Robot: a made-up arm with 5 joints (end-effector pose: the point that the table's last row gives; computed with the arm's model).
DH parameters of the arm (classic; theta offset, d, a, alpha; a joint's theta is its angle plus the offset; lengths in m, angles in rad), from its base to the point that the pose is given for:
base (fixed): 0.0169 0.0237 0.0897 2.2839
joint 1: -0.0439 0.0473 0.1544 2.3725
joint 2: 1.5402 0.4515 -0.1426 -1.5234
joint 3: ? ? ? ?
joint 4: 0 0.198 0.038 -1.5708
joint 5: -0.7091 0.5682 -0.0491 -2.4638
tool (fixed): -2.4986 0.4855 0 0
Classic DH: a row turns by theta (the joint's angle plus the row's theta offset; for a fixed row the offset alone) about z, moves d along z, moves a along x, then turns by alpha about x.
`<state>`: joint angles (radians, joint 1 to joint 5).
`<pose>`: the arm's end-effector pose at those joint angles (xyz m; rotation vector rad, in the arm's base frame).
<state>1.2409 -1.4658 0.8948 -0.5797 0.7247</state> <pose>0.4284 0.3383 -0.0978 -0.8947 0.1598 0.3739</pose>
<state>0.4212 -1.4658 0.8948 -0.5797 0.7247</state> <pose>0.0919 0.4332 -0.2141 -0.8003 0.4942 1.1500</pose>
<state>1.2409 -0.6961 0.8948 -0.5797 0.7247</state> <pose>0.2415 0.4424 0.0597 -0.3069 0.4625 0.8187</pose>
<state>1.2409 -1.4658 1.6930 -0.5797 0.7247</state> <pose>0.5181 0.3937 -0.0312 -0.3270 0.0981 -0.1907</pose>
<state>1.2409 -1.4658 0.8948 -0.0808 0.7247</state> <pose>0.5096 0.3345 -0.0503 -1.0526 -0.3164 0.2388</pose>
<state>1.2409 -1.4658 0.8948 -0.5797 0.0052</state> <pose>0.2144 0.3264 -0.1329 -1.0251 0.0221 1.0908</pose>
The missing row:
joint 3: 1.5153 0.015 0.03 1.5708
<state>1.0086 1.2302 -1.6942 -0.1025 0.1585</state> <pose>0.2397 0.3281 0.1883 1.0942 -2.6862 1.0680</pose>
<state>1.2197 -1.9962 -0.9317 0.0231 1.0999</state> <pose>0.5823 0.1971 -0.0733 -2.1918 -0.2865 1.3505</pose>
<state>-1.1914 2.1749 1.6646 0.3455 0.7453</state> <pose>-0.1108 0.5915 -0.0031 -0.0013 -1.7111 0.0459</pose>
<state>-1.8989 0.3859 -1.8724 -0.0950 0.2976</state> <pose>-0.1531 0.1130 0.3101 2.7930 -0.3499 -0.3751</pose>
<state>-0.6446 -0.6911 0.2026 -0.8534 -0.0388</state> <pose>0.1013 0.1304 0.1687 -1.0245 -0.6162 -2.2942</pose>
